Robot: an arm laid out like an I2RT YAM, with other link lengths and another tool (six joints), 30 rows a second.
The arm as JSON. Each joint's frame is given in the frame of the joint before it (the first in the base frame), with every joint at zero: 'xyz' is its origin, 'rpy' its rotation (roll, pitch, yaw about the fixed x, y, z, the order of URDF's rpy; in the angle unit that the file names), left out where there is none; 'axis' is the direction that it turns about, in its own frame. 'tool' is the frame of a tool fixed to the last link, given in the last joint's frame.
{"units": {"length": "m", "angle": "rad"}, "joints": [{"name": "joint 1", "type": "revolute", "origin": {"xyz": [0.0, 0.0, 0.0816]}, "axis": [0.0, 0.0, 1.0]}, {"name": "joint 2", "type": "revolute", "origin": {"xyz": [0.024, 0.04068, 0.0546], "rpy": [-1.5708, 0.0, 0.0]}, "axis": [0.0, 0.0, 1.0]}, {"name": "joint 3", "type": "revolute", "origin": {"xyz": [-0.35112, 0.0, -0.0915], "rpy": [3.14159, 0.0, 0.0]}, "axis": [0.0, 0.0, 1.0]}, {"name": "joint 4", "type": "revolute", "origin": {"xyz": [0.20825, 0.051, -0.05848]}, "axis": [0.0, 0.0, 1.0]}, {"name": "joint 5", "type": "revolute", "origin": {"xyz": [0.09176, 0.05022, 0.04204], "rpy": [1.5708, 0.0, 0.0]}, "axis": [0.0, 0.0, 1.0]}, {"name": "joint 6", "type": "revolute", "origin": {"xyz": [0.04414, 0.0, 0.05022], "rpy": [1.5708, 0.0, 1.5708]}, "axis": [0.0, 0.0, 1.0]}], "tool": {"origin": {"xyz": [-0.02, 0.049, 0.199], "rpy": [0.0, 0.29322, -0.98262]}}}
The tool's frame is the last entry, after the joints.
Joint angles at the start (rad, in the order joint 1, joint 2, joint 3, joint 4, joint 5, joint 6):
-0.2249 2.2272 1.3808 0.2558 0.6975 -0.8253
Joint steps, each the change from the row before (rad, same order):
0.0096 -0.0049 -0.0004 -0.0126 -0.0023 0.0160
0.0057 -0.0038 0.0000 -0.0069 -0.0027 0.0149
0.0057 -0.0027 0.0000 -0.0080 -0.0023 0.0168
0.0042 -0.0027 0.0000 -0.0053 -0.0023 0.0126
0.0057 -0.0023 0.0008 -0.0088 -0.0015 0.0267
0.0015 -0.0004 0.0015 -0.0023 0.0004 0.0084
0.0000 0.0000 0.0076 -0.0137 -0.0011 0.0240
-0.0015 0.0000 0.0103 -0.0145 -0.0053 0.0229
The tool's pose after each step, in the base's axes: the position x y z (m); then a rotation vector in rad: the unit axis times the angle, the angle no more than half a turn. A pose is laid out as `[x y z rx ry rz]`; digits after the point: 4 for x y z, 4 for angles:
[0.5469 -0.3312 0.1050 1.9401 -0.2475 1.2129]
[0.5484 -0.3270 0.1051 1.9438 -0.2567 1.2233]
[0.5496 -0.3227 0.1044 1.9486 -0.2674 1.2321]
[0.5507 -0.3194 0.1043 1.9515 -0.2759 1.2404]
[0.5520 -0.3149 0.1032 1.9544 -0.2982 1.2530]
[0.5526 -0.3138 0.1033 1.9535 -0.3063 1.2576]
[0.5530 -0.3127 0.1026 1.9544 -0.3310 1.2643]
[0.5543 -0.3120 0.1024 1.9565 -0.3554 1.2740]

